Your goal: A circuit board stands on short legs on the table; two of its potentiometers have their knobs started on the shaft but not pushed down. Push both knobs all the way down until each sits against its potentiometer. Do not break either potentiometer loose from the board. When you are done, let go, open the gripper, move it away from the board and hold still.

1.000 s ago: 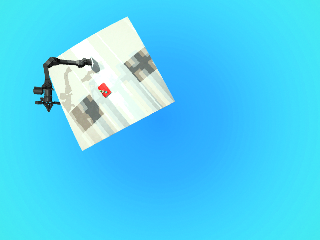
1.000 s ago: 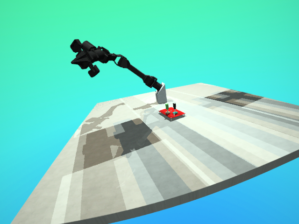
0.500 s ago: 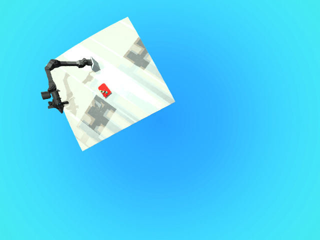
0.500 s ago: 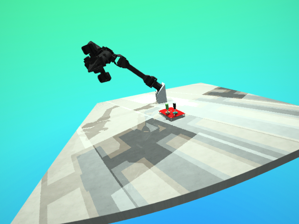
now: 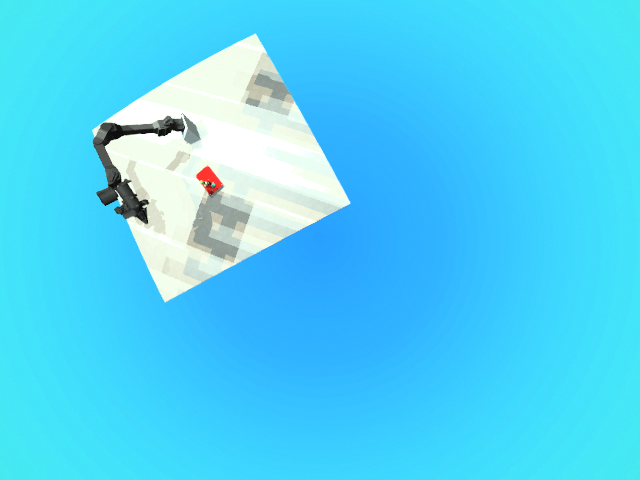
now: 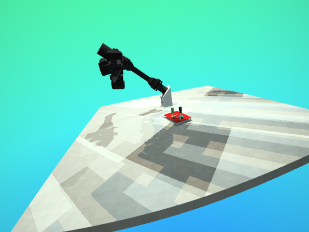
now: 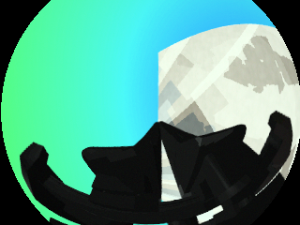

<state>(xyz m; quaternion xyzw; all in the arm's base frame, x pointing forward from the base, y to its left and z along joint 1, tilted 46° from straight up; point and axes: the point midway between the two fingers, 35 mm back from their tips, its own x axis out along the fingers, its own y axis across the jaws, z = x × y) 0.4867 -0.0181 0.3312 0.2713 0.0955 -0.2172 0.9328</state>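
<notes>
My gripper tip is 180 mm past the green knob, 240 mm to the right of it and 220 mm above it. From my gripper tip the other things lie so: black knob: 160 mm behind, 280 mm to the left, 210 mm below.
</notes>
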